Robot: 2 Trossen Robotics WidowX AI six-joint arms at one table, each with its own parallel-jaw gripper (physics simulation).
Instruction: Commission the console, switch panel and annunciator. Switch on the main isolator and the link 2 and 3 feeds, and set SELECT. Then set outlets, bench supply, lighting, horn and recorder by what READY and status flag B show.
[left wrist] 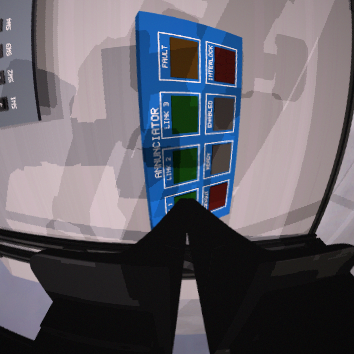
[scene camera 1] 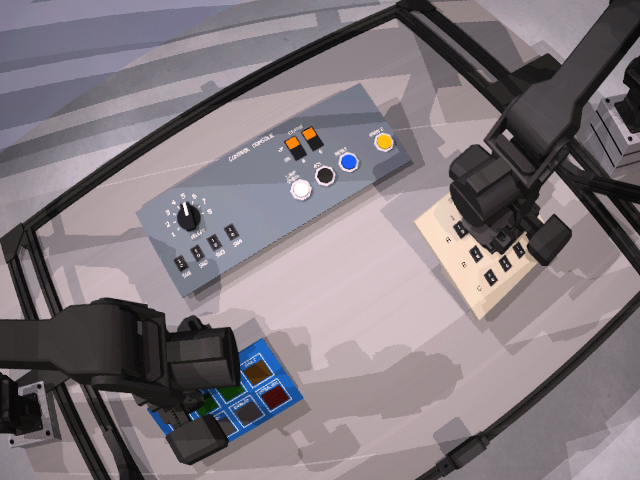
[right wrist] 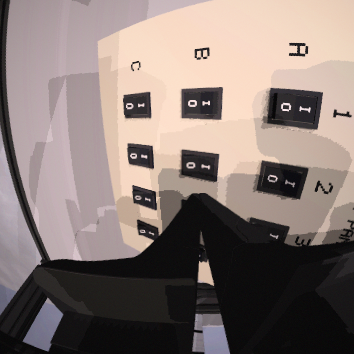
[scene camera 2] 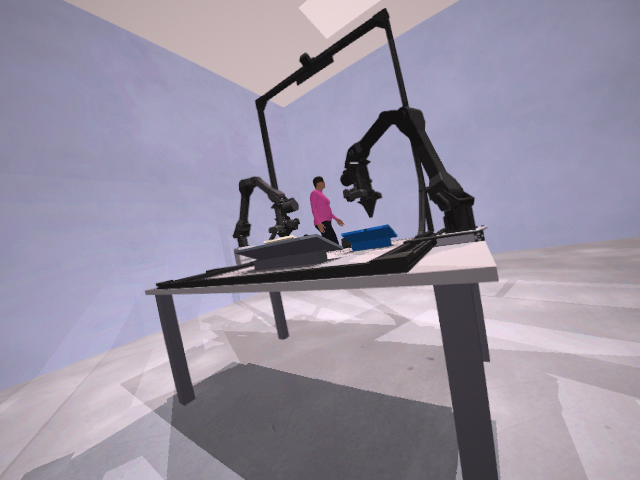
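Pixels of known places: left gripper, fingertip midpoint: (left wrist: pixel 185 204) (scene camera 1: pixel 187 399) (scene camera 2: pixel 371 217); right gripper, fingertip midpoint: (right wrist: pixel 197 199); left arm's base at its link origin: (scene camera 1: pixel 25 414) (scene camera 2: pixel 461 230); right arm's base at its link origin: (scene camera 1: pixel 635 116) (scene camera 2: pixel 243 247).
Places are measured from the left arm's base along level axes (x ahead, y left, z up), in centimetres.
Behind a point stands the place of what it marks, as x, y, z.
Note:
The grey control console (scene camera 1: pixel 258 201) @[49.2, 20.6, 3.3] (scene camera 2: pixel 289 245) @[43.9, 25.5, 4.8] (left wrist: pixel 24 65) @[39.8, 13.2, 1.2] has a SELECT knob (scene camera 1: pixel 188 217) @[38.8, 20.3, 6.3] pointing at 5. Its two status flags (scene camera 1: pixel 293 143) @[56.9, 27.2, 5.4] (scene camera 1: pixel 309 134) @[59.6, 27.9, 5.4] show orange in their upper halves. The cream switch panel (scene camera 1: pixel 480 304) @[73.9, -5.1, 1.7] (right wrist: pixel 160 50) @[73.3, -1.8, 3.5] has rows of black rockers, some hidden by my right gripper (right wrist: pixel 197 199) @[80.3, 3.0, 5.0]. That gripper is shut and empty over the panel, near row B. The blue annunciator (scene camera 1: pixel 261 345) @[43.8, -1.1, 5.2] (scene camera 2: pixel 368 232) @[33.7, -4.2, 3.9] (left wrist: pixel 148 60) @[40.9, -1.8, 5.2] shows dull green LINK tiles and a grey READY tile (left wrist: pixel 221 159) @[34.4, -10.2, 2.0]. My left gripper (scene camera 2: pixel 369 214) @[32.8, -6.5, 9.3] (left wrist: pixel 185 204) @[32.8, -6.5, 9.3] is shut and empty above its lower end.
White, black, blue and yellow buttons (scene camera 1: pixel 300 189) @[55.6, 20.2, 3.5] (scene camera 1: pixel 324 175) @[59.6, 21.2, 3.5] (scene camera 1: pixel 348 162) @[63.7, 22.1, 3.5] (scene camera 1: pixel 384 142) @[70.2, 23.6, 3.5] line the console's right half. Small switches SW1 to SW4 are at its lower left. A black frame (scene camera 1: pixel 217 116) borders the table. A person in pink (scene camera 2: pixel 321 206) stands behind the table in scene camera 2.

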